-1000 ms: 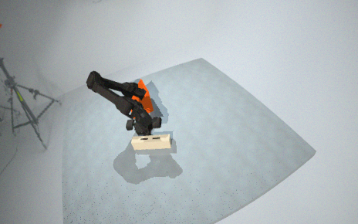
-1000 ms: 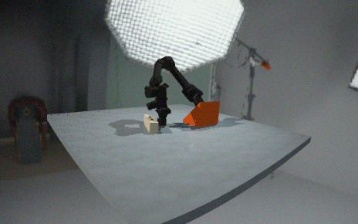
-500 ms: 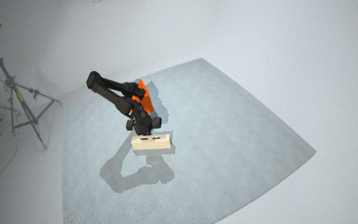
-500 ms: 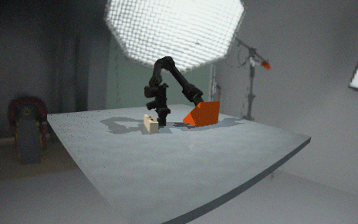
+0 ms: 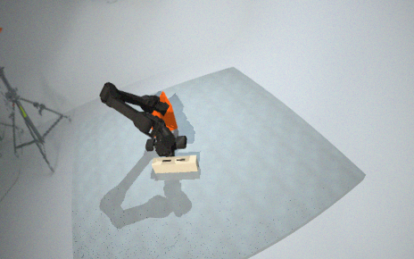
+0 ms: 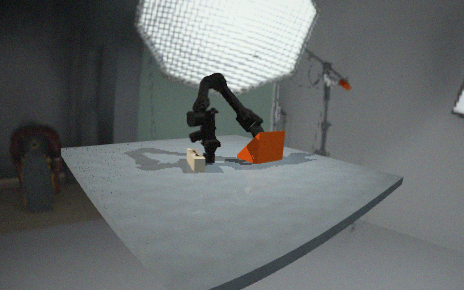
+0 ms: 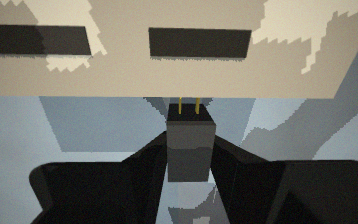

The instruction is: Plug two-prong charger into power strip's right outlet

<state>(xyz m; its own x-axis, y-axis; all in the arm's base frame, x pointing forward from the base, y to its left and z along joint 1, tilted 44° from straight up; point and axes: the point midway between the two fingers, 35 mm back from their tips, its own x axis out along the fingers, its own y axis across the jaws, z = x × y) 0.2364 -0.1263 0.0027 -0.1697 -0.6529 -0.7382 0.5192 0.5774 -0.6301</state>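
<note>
Right now my gripper tip is 20 mm short of the dark two-prong charger, 10 mm to the left of it and 10 mm below it.
</note>
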